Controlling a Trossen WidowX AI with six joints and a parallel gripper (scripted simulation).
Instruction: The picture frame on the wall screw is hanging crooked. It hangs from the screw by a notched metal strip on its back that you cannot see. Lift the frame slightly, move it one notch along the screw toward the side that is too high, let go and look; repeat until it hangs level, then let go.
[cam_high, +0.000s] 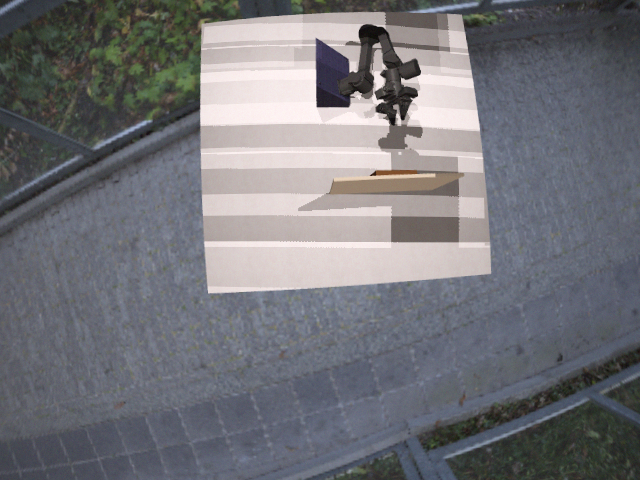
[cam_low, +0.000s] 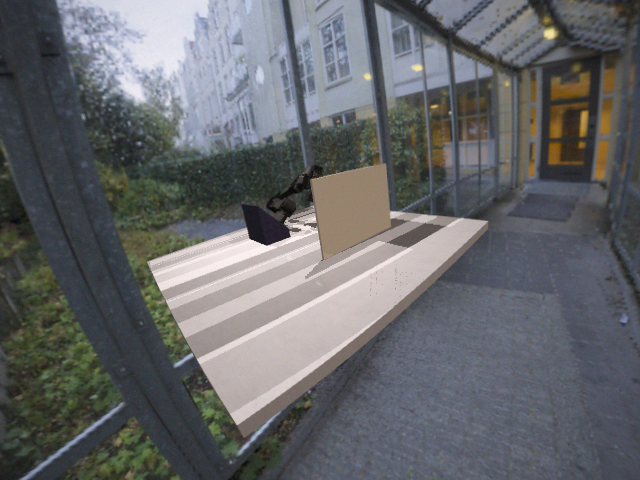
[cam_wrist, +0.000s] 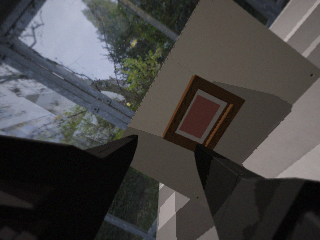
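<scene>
Right now my gripper tip is 19 cm short of the picture frame, 4 cm to the left of it and 9 cm above it. From my gripper tip the other things lie so: beige wall panel: 20 cm ahead, 4 cm to the right, 10 cm below.
</scene>
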